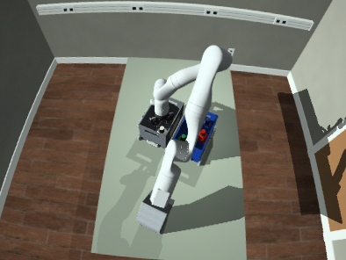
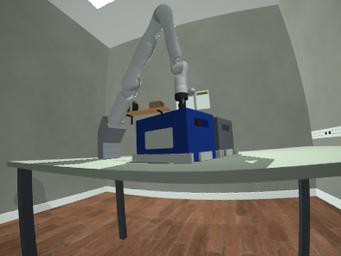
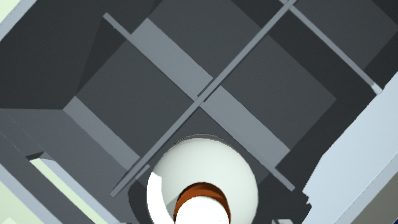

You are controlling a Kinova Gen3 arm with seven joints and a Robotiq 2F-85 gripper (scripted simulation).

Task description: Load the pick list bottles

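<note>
My hand is 2 cm short of the red-capped bottle, 25 cm to the left of it and 12 cm above it. Also, from my hand: green-capped bottle (4 cm behind, 13 cm to the right, 12 cm below); grey crate (10 cm ahead, 2 cm to the left, 13 cm below); white bottle (12 cm below).
</note>
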